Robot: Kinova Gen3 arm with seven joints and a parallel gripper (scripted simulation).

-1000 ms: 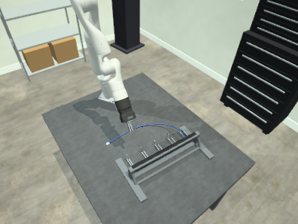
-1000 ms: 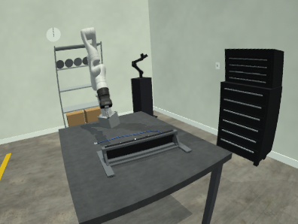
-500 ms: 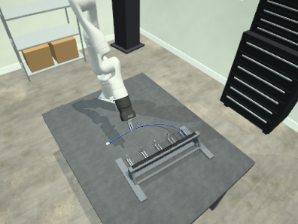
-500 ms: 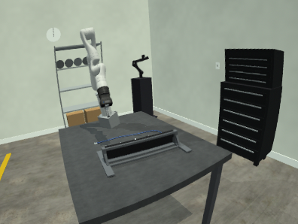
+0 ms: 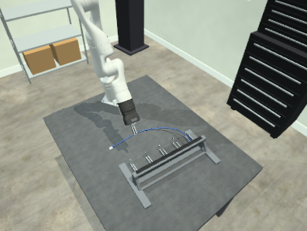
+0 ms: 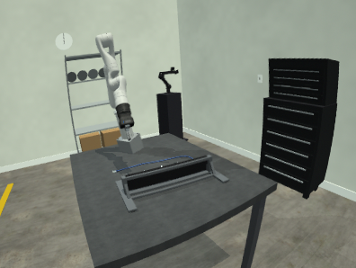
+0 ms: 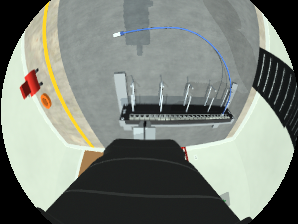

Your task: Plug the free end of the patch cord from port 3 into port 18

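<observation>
Now: the plug 16 cm behind my hand, 6 cm to the right of it and 24 cm below it.
</observation>
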